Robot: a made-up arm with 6 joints.
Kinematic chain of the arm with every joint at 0, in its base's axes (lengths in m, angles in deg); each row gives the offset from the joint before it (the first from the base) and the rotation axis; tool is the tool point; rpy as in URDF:
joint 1: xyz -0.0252 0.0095 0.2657 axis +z
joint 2: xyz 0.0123 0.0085 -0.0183 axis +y
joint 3: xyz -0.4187 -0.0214 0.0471 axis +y
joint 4: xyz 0.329 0.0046 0.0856 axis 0.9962 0 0.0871
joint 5: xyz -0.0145 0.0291 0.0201 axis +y
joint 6: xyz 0.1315 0.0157 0.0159 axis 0.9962 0 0.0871
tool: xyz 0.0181 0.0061 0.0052 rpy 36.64 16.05 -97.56
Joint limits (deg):
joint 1: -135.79..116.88
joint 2: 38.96..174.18
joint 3: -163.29..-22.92
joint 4: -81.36..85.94
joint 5: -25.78..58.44
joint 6: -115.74..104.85
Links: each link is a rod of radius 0.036 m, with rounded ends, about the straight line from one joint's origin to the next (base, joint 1, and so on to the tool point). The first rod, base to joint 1, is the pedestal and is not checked.
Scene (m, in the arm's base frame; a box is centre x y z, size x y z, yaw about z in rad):
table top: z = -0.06
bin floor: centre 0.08 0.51 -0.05 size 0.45 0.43 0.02 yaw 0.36
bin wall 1: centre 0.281 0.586 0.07 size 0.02 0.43 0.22 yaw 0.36
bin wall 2: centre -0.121 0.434 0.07 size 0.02 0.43 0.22 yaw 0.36
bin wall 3: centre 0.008 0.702 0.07 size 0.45 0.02 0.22 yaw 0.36
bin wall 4: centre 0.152 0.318 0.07 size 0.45 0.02 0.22 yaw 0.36
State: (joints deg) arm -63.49 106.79 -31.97 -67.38 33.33 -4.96
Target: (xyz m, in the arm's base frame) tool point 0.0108 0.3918 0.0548
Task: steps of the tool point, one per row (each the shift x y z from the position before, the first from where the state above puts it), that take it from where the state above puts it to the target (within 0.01 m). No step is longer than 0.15 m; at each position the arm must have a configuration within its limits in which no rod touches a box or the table.
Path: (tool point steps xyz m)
1: 0.0824 0.0361 0.0036
2: 0.0708 0.0579 0.0048
3: 0.0535 0.0761 0.0061
4: 0.0316 0.0890 0.0074
5: 0.0065 0.0957 0.0087
6: -0.0199 0.0952 0.0100
7: -0.0455 0.0874 0.0111
8: -0.0681 0.0727 0.0124
9: -0.0862 0.0521 0.0136
10: -0.0978 0.0271 0.0145
11: 0.0048 0.0167 -0.0772
12: 0.0000 0.0005 -0.0823
13: -0.0048 -0.0172 -0.0835

